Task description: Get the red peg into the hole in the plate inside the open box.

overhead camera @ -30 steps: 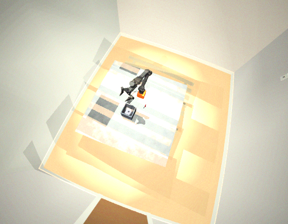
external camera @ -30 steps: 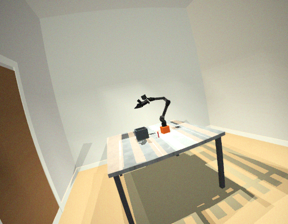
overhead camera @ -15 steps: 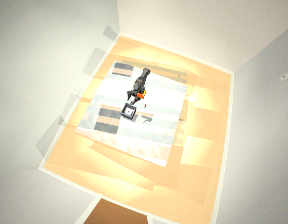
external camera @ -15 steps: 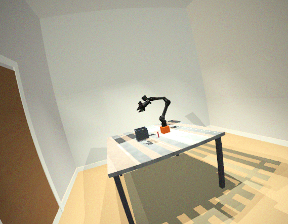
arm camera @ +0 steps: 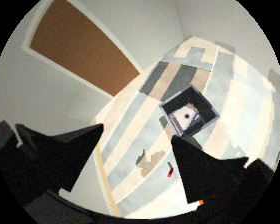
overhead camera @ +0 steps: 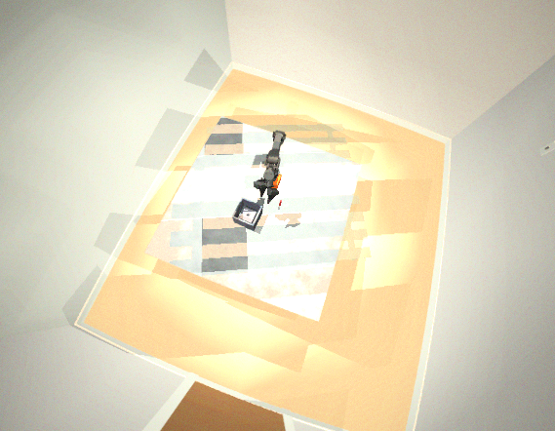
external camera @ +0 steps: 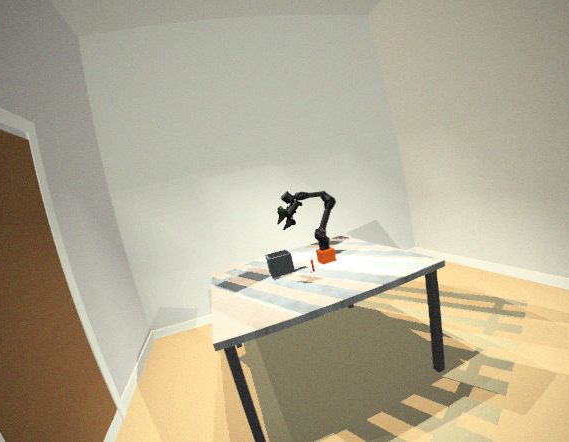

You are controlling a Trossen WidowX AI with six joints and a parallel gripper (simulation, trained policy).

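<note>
My gripper tip is 290 mm above the red peg, 140 mm past it and 80 mm to the right of it. Also, from my gripper tip: pale plate: 290 mm below, 100 mm to the right, 40 mm ahead.
</note>
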